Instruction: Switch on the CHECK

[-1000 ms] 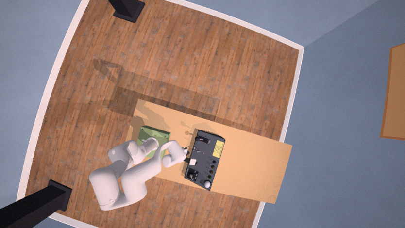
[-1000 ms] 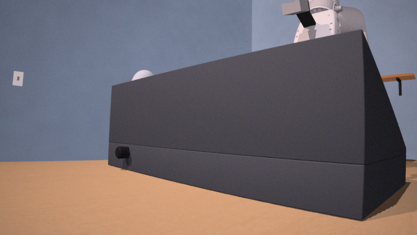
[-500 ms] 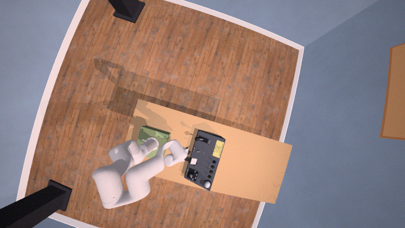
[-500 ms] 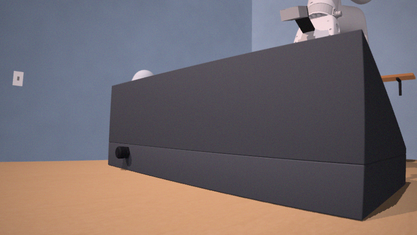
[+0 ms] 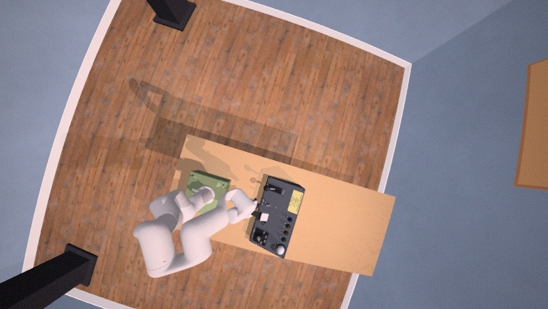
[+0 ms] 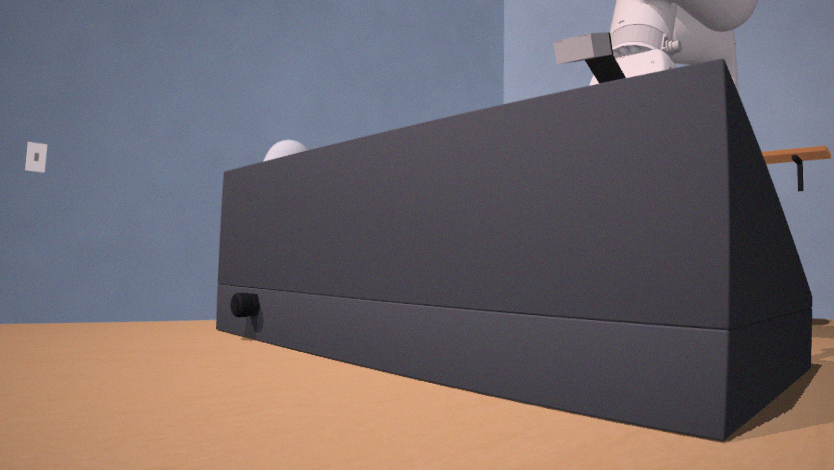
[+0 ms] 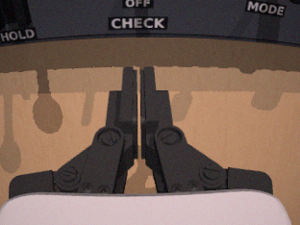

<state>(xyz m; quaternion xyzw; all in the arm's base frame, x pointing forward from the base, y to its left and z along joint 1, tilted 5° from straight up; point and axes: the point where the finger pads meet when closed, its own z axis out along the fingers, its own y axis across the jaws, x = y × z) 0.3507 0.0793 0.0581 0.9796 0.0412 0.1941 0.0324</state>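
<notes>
Right now the check toggle is 80 mm ahead of my hand, 70 mm below it and 10 mm to the left of it. The rest, counted from my hand: dark grey console: 130 mm ahead, 90 mm below, 60 mm to the right; mode knob: 110 mm to the right, 90 mm ahead, 60 mm below; black lever: 120 mm to the left, 60 mm below, 50 mm ahead.
</notes>
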